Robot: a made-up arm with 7 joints. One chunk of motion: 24 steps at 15 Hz.
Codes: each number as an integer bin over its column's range. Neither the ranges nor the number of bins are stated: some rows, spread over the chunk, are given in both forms.
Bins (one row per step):
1: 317 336 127 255 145 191
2: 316 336 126 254 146 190
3: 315 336 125 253 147 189
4: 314 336 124 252 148 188
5: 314 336 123 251 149 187
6: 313 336 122 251 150 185
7: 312 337 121 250 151 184
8: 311 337 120 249 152 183
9: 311 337 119 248 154 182
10: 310 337 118 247 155 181
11: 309 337 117 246 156 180
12: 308 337 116 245 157 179
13: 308 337 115 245 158 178
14: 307 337 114 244 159 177
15: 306 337 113 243 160 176
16: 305 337 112 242 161 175
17: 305 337 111 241 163 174
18: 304 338 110 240 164 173
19: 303 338 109 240 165 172
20: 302 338 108 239 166 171
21: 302 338 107 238 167 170
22: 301 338 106 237 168 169
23: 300 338 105 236 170 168
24: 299 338 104 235 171 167
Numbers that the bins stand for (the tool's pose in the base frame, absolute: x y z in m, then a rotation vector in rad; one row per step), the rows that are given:
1: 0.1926 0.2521 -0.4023 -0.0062 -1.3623 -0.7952
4: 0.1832 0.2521 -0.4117 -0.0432 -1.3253 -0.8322
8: 0.1738 0.2552 -0.4243 -0.0801 -1.2760 -0.8938
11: 0.1675 0.2552 -0.4337 -0.1171 -1.2267 -0.9308
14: 0.1613 0.2552 -0.4431 -0.1418 -1.1897 -0.9678
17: 0.1550 0.2552 -0.4524 -0.1788 -1.1404 -1.0048
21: 0.1456 0.2583 -0.4650 -0.2158 -1.0911 -1.0541
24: 0.1362 0.2583 -0.4744 -0.2527 -1.0418 -1.0911
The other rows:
2: 0.1894 0.2521 -0.4055 -0.0185 -1.3500 -0.8075
3: 0.1863 0.2521 -0.4086 -0.0308 -1.3377 -0.8199
5: 0.1832 0.2521 -0.4149 -0.0555 -1.3130 -0.8445
6: 0.1800 0.2521 -0.4180 -0.0555 -1.3007 -0.8692
7: 0.1769 0.2552 -0.4211 -0.0678 -1.2884 -0.8815
9: 0.1738 0.2552 -0.4274 -0.0925 -1.2514 -0.9062
10: 0.1706 0.2552 -0.4305 -0.1048 -1.2390 -0.9185
12: 0.1644 0.2552 -0.4368 -0.1295 -1.2144 -0.9432
13: 0.1644 0.2552 -0.4399 -0.1295 -1.2021 -0.9555
15: 0.1581 0.2552 -0.4462 -0.1541 -1.1774 -0.9801
16: 0.1550 0.2552 -0.4493 -0.1664 -1.1651 -0.9925
18: 0.1519 0.2583 -0.4556 -0.1911 -1.1281 -1.0171
19: 0.1487 0.2583 -0.4587 -0.1911 -1.1158 -1.0295
20: 0.1456 0.2583 -0.4618 -0.2034 -1.1034 -1.0418
22: 0.1425 0.2583 -0.4681 -0.2281 -1.0788 -1.0664
23: 0.1393 0.2583 -0.4712 -0.2404 -1.0541 -1.0788

